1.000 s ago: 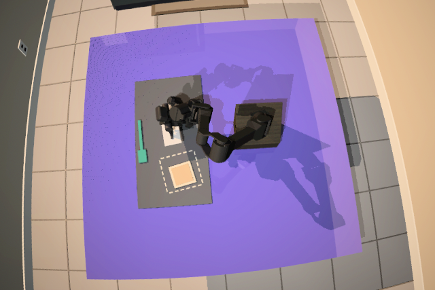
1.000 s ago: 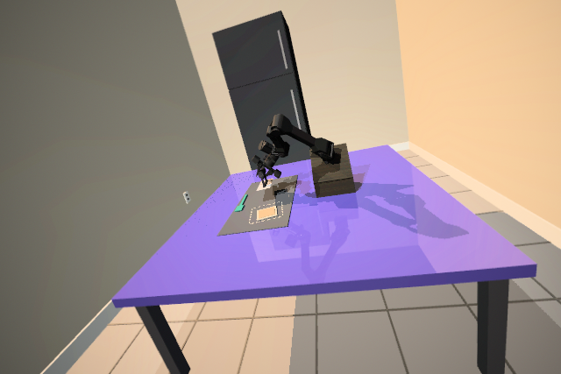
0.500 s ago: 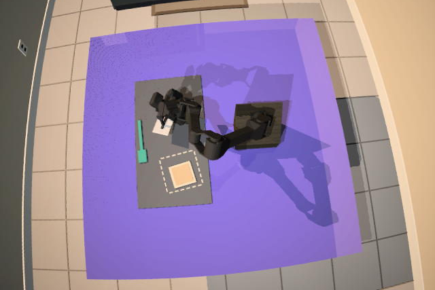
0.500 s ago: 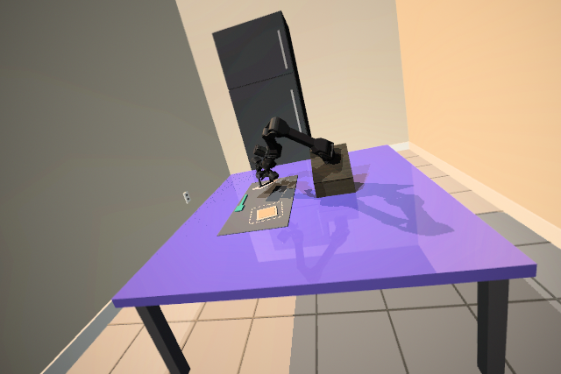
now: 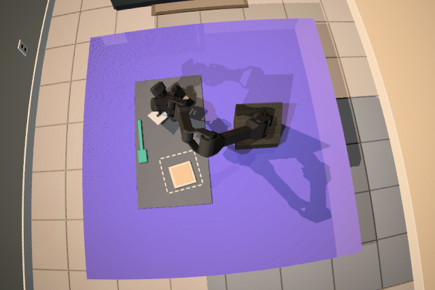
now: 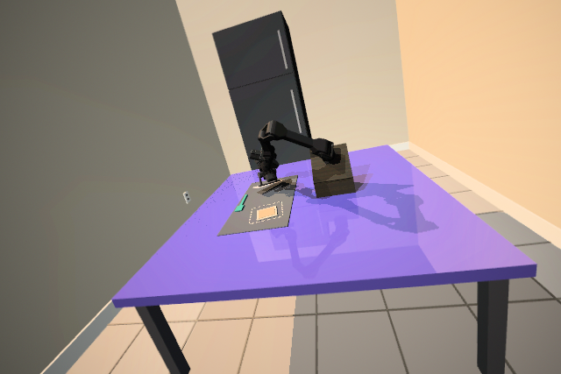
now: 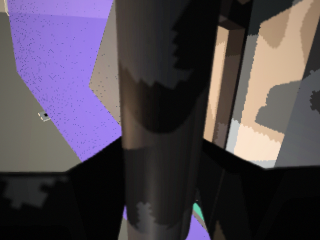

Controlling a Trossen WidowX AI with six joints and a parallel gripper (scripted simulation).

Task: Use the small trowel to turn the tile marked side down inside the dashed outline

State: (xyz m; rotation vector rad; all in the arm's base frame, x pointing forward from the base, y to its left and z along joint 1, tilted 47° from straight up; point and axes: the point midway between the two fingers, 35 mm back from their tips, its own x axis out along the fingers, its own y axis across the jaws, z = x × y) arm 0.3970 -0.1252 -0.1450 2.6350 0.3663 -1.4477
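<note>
Now: the trowel 10 mm behind my gripper tip, 20 mm to the left of it and 10 mm below it. Also, from my gripper tip: grey mat (10 mm behind, 170 mm to the left, 100 mm below); then green flat tool (130 mm ahead, 170 mm to the left, 80 mm below); then tile (30 mm behind, 350 mm to the left, 80 mm below).
</note>
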